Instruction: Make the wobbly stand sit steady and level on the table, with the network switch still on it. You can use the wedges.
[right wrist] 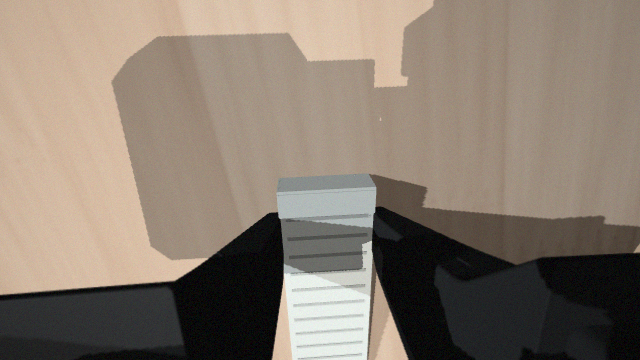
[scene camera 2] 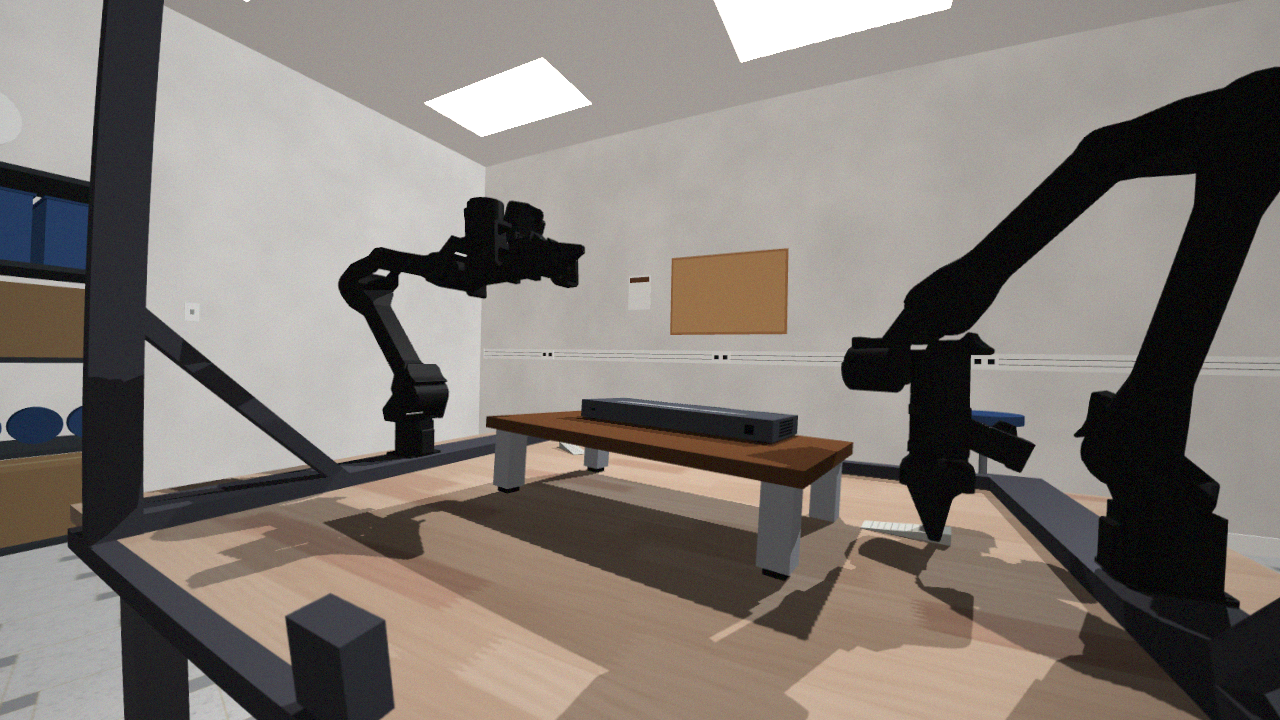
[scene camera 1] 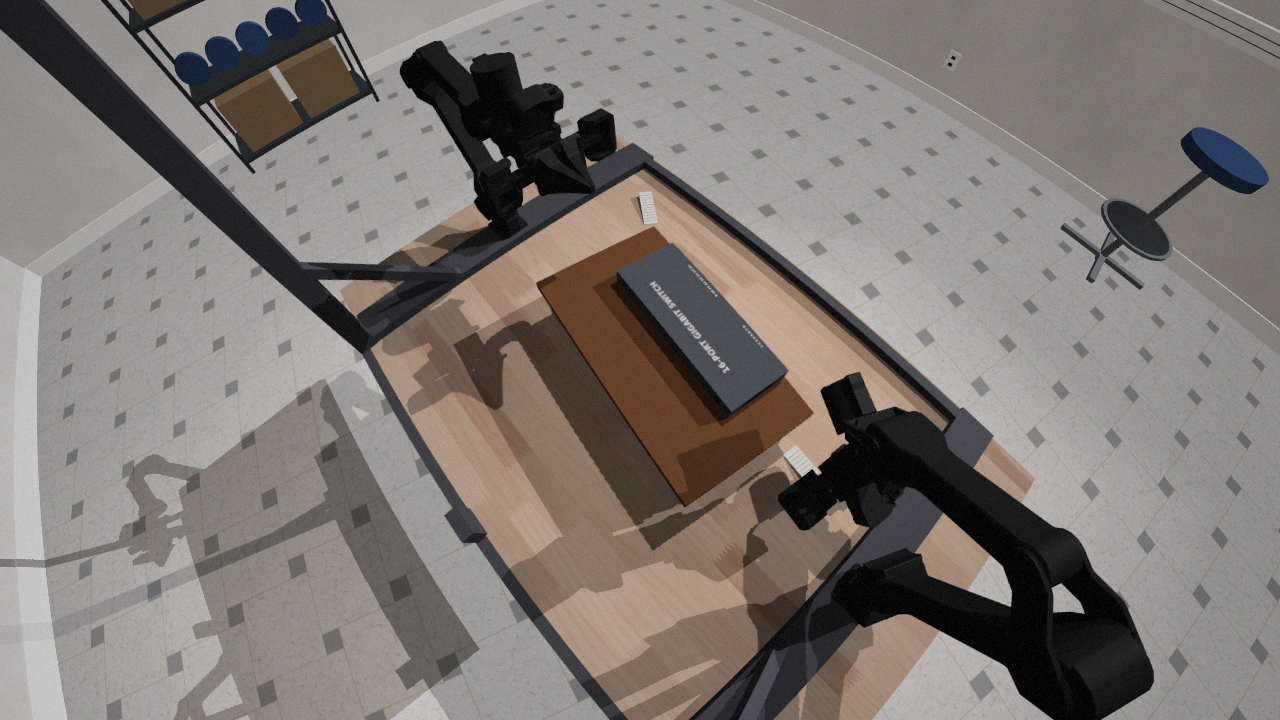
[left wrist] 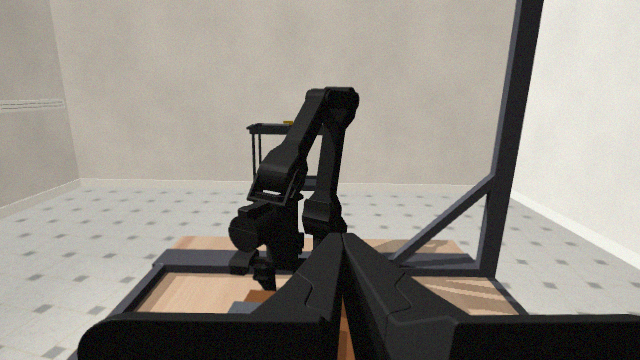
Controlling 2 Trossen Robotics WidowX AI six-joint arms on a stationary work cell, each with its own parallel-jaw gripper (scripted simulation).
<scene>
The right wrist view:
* my right gripper: 325, 223
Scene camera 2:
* my left gripper: 583, 249
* my right gripper: 934, 536
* dark grey network switch: 764, 427
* brown stand: 786, 467
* dark upright post: 126, 89
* dark frame rail: 848, 467
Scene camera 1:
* my left gripper: 592, 189
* my right gripper: 818, 485
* dark grey network switch: 732, 363
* brown stand: 693, 444
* dark frame rail: 943, 404
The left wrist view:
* my left gripper: 340, 245
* my right gripper: 283, 304
</scene>
